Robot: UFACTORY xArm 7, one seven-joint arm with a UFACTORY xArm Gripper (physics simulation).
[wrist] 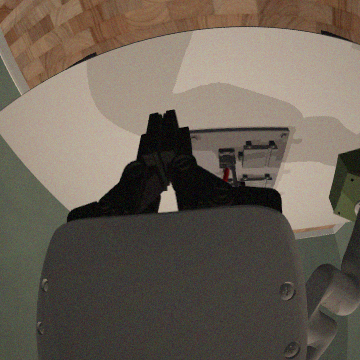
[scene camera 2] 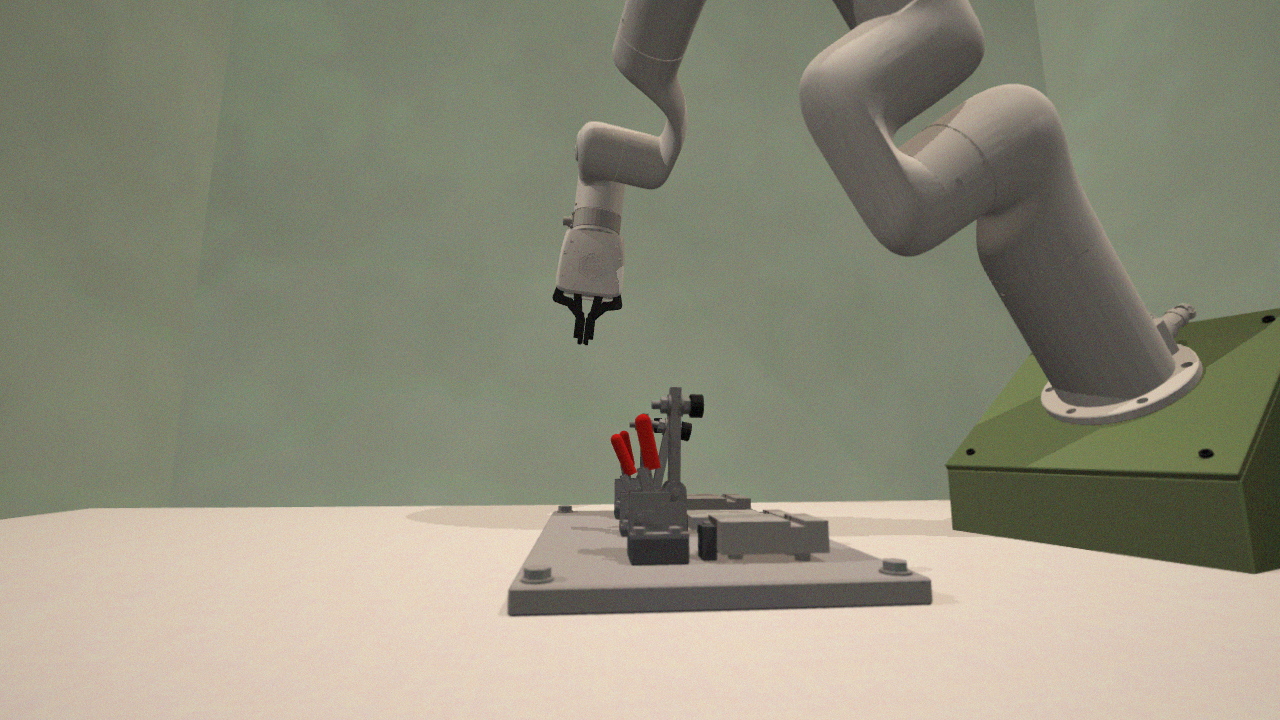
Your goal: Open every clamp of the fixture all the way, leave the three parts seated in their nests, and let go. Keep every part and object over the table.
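Places are measured from the arm's base along level axes (x right, y back, z down), in metres.
Pixels of known places: gripper, fingertip midpoint: (wrist: 167,128) (scene camera 2: 582,343); arm's base, origin of the base link: (scene camera 2: 1117,386).
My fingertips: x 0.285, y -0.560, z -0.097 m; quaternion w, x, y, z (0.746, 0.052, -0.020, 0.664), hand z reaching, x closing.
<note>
Ahead of a thing's pixels: the offset from my fingertips to its middle. "pt": to the spot under its first point. Level surfaces: height alone.
The grey fixture plate {dx -0.335, dy +0.126, dz +0.235 m} (scene camera 2: 716,598) (wrist: 206,147) lies on the table. Three red clamp handles {pt dx -0.458, dy +0.100, dz +0.153 m} (scene camera 2: 647,443) {pt dx -0.349, dy +0.079, dz +0.162 m} (scene camera 2: 623,454) {pt dx -0.239, dy +0.077, dz +0.149 m} (scene camera 2: 626,440) stand steeply upright, leaning slightly left; a red handle {pt dx -0.222, dy +0.078, dz +0.155 m} (wrist: 226,174) also shows in the wrist view. Two raised clamp arms with black tips {pt dx -0.453, dy +0.133, dz +0.128 m} (scene camera 2: 696,405) {pt dx -0.343, dy +0.133, dz +0.142 m} (scene camera 2: 685,431) show above the plate; the third arm cannot be made out. The near grey part {dx -0.440, dy +0.179, dz +0.212 m} (scene camera 2: 769,534) sits low in its nest; the farther ones are partly hidden behind it. My gripper (scene camera 2: 583,340) (wrist: 167,128) is shut and empty, above and apart from the handles.
The green robot base block (scene camera 2: 1092,510) (wrist: 345,192) stands to the right of the plate. Bolt heads {dx -0.506, dy +0.039, dz +0.225 m} (scene camera 2: 537,574) {dx -0.485, dy +0.245, dz +0.225 m} (scene camera 2: 895,566) rise at the plate's near corners. The pale table {dz +0.243 m} (scene camera 2: 268,626) (wrist: 135,75) has a curved edge in the wrist view, with wooden floor (wrist: 150,20) beyond it.
</note>
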